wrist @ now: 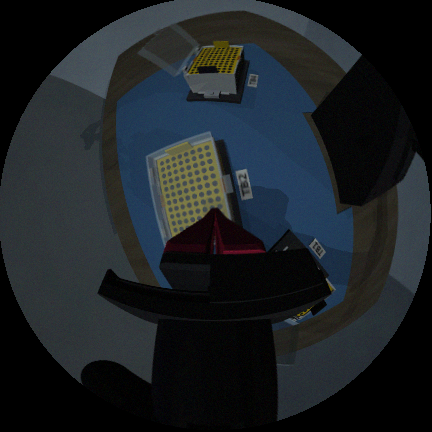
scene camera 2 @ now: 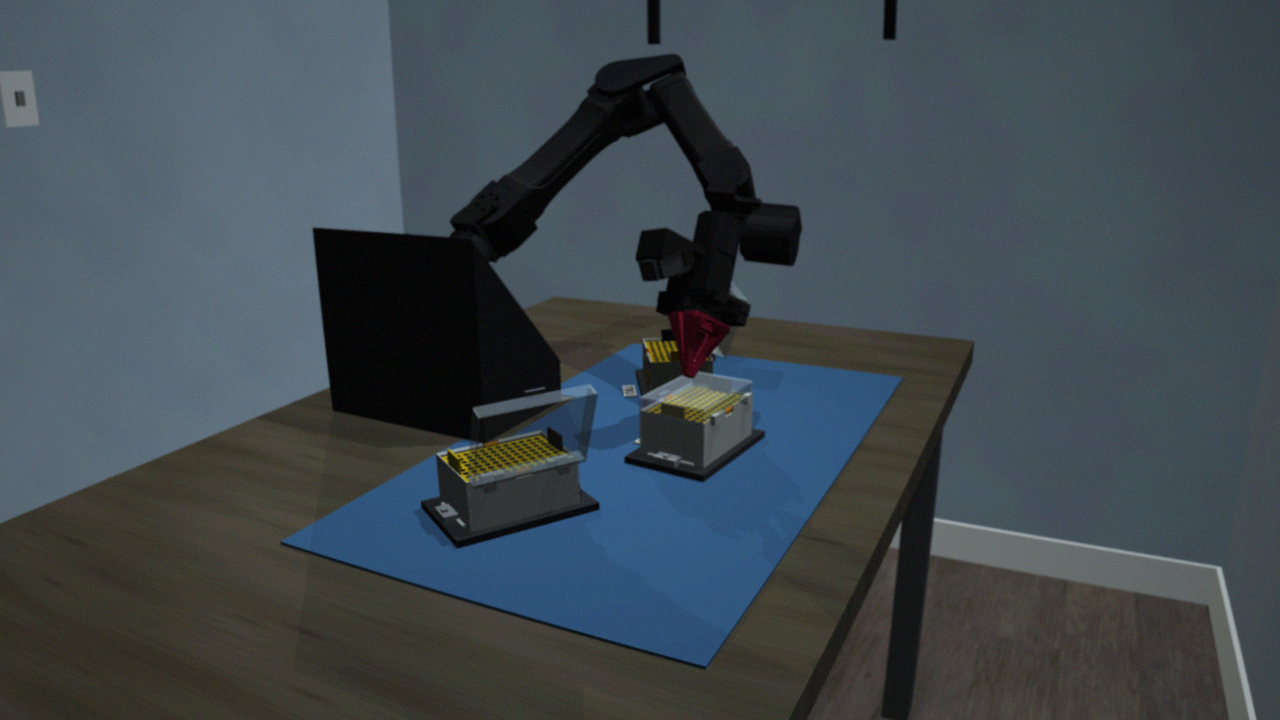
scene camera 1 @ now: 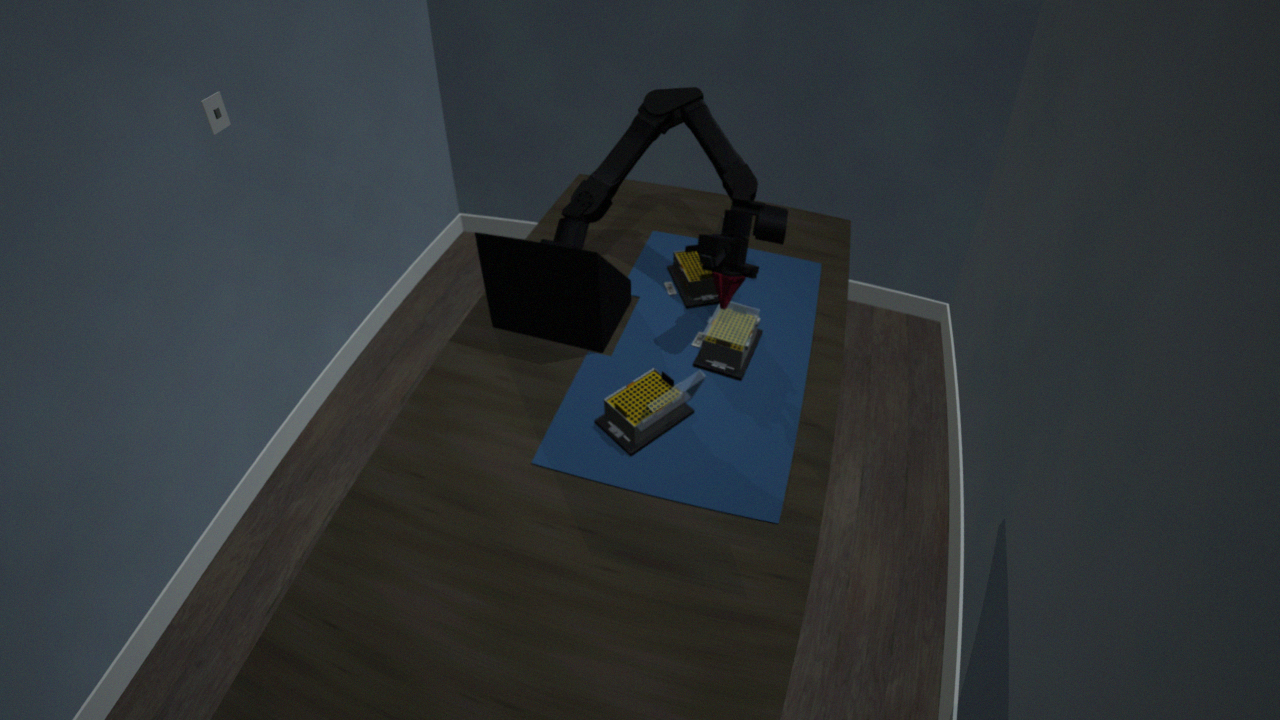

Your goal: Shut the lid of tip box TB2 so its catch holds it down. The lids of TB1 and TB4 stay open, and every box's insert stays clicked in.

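Places are measured from the arm's base along level axes (x left, y ahead, z down), in metres.
Where they show: gripper, fingertip midpoint: [wrist: 214,212] [scene camera 2: 687,377] [scene camera 1: 723,308]; arm's base, link origin: [scene camera 2: 447,289] [scene camera 1: 564,256].
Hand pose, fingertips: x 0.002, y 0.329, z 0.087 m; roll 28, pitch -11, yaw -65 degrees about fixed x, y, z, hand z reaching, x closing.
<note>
Each offset is from my fingertips to the centre of the thing. "spot": to the spot under its first point. Level surfaces: height alone.
Tip box TB2 @(dy +0.010, dx -0.030, dz +0.040 m) [scene camera 1: 723,356] [scene camera 2: 669,438] [wrist: 187,185] stands in the middle of the row. Its clear lid @(spot: dy +0.050, dx +0.008, dz +0.002 m) [scene camera 1: 747,310] [scene camera 2: 729,385] [wrist: 150,172] lies down over the yellow insert; whether the catch holds it is too small to tell. My gripper [scene camera 1: 725,306] [scene camera 2: 690,374] [wrist: 214,212] is shut and empty, its red fingertips at or just above the lid's end toward TB1; contact is unclear. TB4 [scene camera 1: 642,419] [scene camera 2: 519,501] [wrist: 212,82] has its lid @(spot: dy -0.023, dx -0.262, dz -0.035 m) [scene camera 2: 580,420] [wrist: 170,50] raised. TB1 @(dy -0.082, dx +0.164, dz +0.046 m) [scene camera 1: 698,288] [scene camera 2: 662,371] lies behind the gripper, its lid [scene camera 2: 738,295] raised and partly hidden.
The boxes stand on a blue mat @(dz +0.079 m) [scene camera 1: 716,465] [scene camera 2: 626,582] [wrist: 275,125] on the wooden table @(dz +0.082 m) [scene camera 1: 465,537] [scene camera 2: 179,608]. A large black block [scene camera 1: 546,291] [scene camera 2: 402,331] [wrist: 365,130] stands beside the mat, near the arm's base. TB1 is close to the gripper.
</note>
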